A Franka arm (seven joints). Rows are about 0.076 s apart.
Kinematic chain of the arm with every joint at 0, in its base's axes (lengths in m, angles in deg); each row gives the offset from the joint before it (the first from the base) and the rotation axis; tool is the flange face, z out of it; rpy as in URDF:
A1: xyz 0 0 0.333 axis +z
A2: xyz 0 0 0 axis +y
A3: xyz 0 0 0.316 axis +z
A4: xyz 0.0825 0 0 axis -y
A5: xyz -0.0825 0 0.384 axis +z
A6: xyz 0 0 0 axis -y
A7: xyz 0.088 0 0 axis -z
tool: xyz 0 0 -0.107 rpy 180 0 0
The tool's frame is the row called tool.
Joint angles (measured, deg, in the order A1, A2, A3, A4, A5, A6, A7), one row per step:
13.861, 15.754, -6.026, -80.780, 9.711, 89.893, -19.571
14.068, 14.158, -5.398, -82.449, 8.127, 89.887, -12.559
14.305, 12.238, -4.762, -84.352, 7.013, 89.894, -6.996
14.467, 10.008, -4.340, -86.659, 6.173, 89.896, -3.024
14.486, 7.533, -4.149, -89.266, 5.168, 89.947, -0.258
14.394, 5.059, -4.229, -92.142, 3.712, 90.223, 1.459
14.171, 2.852, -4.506, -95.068, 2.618, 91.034, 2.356
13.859, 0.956, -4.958, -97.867, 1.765, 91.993, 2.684
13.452, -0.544, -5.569, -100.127, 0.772, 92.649, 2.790
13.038, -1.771, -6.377, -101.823, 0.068, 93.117, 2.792
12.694, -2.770, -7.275, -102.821, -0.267, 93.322, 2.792
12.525, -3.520, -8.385, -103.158, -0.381, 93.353, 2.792
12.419, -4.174, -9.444, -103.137, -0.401, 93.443, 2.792
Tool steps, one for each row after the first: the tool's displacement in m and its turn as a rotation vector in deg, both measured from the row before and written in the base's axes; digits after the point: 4 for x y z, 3 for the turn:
-0.0089, 0.0032, 0.0034, -2.181, 0.703, -5.957
-0.0107, 0.0041, 0.0049, -1.516, 0.381, -4.547
-0.0121, 0.0012, 0.0047, -1.108, 0.299, -3.288
-0.0127, -0.0031, 0.0044, -1.155, 0.129, -2.445
-0.0120, -0.0076, 0.0019, -1.504, -0.015, -1.737
-0.0098, -0.0096, -0.0009, -1.027, -0.221, -1.300
-0.0081, -0.0111, -0.0031, -0.731, -0.158, -1.006
-0.0063, -0.0132, -0.0032, -0.867, -0.014, -0.979
-0.0049, -0.0141, -0.0017, -0.547, -0.061, -1.104
-0.0038, -0.0132, 0.0014, -0.154, -0.212, -1.179
-0.0023, -0.0129, 0.0041, 0.086, -0.423, -1.255
-0.0016, -0.0116, 0.0062, 0.198, -0.735, -1.160

